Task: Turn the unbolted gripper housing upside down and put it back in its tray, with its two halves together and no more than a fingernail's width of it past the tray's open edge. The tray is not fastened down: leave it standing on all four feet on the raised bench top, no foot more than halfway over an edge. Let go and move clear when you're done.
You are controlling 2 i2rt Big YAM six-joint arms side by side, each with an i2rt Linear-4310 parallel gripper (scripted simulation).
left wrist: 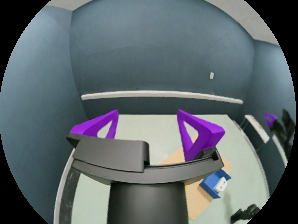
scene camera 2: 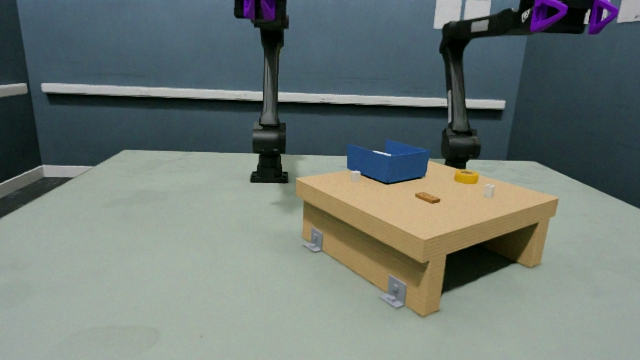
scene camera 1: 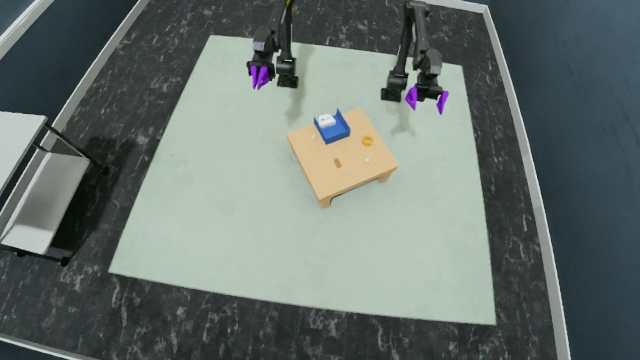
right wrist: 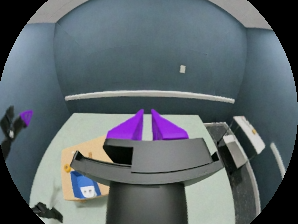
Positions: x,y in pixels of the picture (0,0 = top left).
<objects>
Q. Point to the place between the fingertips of my right gripper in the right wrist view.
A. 147,113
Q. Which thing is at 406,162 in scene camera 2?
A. A blue tray.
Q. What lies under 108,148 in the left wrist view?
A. My left gripper.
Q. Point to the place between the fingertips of my left gripper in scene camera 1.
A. At 428,111
</objects>
